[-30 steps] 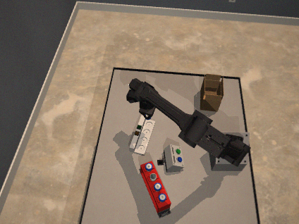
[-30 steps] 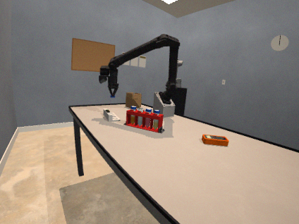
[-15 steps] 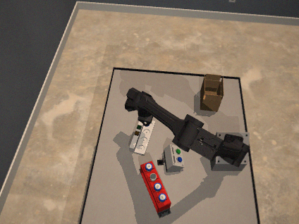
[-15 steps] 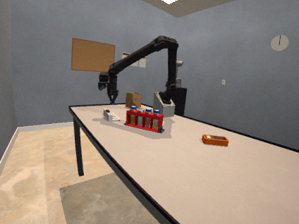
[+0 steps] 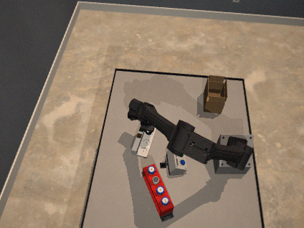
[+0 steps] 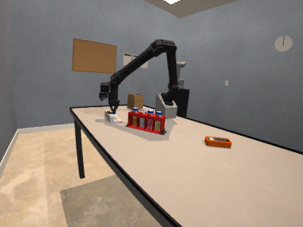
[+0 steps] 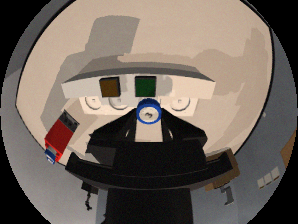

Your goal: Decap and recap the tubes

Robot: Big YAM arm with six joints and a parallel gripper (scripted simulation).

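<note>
My gripper is now 25 cm to the right of the blue tube cap, 6 cm below it and 5 cm past it. Round my hand: green key 18 cm behind, 12 cm to the left, 2 cm above; key housing 17 cm behind, 14 cm to the left; blue key 19 cm behind, 17 cm to the left, 2 cm above.
</note>
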